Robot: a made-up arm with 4 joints. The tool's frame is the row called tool. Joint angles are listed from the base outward.
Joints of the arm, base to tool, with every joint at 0 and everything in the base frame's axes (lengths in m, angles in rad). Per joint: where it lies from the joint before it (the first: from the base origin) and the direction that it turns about. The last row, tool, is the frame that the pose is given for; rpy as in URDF.
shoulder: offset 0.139 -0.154 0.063 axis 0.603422 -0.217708 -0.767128
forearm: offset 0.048 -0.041 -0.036 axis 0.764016 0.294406 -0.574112
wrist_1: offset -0.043 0.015 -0.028 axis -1 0 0
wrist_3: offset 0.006 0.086 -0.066 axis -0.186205 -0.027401 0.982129
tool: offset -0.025 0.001 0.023 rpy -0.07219 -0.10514 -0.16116
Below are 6 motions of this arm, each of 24 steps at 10 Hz.
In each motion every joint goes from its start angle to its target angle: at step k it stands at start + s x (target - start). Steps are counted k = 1, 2, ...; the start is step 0. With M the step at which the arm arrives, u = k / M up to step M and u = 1 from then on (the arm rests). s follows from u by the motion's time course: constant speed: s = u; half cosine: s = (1 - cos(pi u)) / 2; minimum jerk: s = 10 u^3 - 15 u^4 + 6 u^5.
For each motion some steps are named. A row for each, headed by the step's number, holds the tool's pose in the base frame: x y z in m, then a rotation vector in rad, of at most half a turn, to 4 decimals.
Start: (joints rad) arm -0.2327 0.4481 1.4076 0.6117
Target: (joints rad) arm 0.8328 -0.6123 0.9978 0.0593
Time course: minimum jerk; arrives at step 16
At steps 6, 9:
6: 0.1224 -0.1748 -0.0853 -1.2499 0.1645 0.2522
9: 0.1365 -0.1686 -0.1056 -1.1902 -0.0334 -0.1175

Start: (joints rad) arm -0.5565 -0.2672 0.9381 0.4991
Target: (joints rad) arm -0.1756 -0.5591 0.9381 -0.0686
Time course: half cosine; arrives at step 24
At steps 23, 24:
23: 0.1538 -0.2509 -0.0954 -1.4270 -0.6185 0.2567
24: 0.1538 -0.2509 -0.0955 -1.4262 -0.6202 0.2537

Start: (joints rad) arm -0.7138 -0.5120 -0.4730 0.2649
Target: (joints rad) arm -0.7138 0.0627 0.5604 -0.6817
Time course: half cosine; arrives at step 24
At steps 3, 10, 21, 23, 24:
3: 0.0958 -0.1976 -0.0392 -0.3808 0.0141 0.9450
10: 0.0960 -0.1912 -0.0576 -0.5606 -0.0982 0.5333
21: 0.1042 -0.1881 -0.0818 -0.8212 -0.3576 -0.1668
23: 0.1048 -0.1883 -0.0827 -0.8342 -0.3752 -0.2040
24: 0.1049 -0.1884 -0.0828 -0.8359 -0.3775 -0.2087

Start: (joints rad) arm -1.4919 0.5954 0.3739 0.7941
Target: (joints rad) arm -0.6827 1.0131 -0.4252 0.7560
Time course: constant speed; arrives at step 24
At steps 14, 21, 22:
14: 0.1081 -0.0963 -0.0033 -0.0565 0.3434 0.7475
21: 0.1412 -0.0706 0.0298 0.3714 0.1874 0.3987
22: 0.1465 -0.0692 0.0352 0.4313 0.1621 0.3485

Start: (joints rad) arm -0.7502 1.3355 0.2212 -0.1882
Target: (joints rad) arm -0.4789 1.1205 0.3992 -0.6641
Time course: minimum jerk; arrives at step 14
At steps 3, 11, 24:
3: 0.1554 -0.0415 0.0225 -0.0150 0.5757 -0.6708
11: 0.1550 -0.0432 0.0095 -0.1264 0.5029 -1.0493
24: 0.1552 -0.0435 0.0082 -0.1342 0.4948 -1.0815

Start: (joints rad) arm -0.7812 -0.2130 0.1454 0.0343
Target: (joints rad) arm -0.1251 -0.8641 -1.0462 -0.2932
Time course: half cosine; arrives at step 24
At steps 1, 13, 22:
1: 0.1037 -0.2057 -0.0634 -0.7710 -0.1356 0.6752
13: 0.0905 -0.1681 -0.0449 -0.1749 -0.0554 0.3750
22: 0.0858 -0.1545 -0.0168 0.2298 0.0643 0.1835

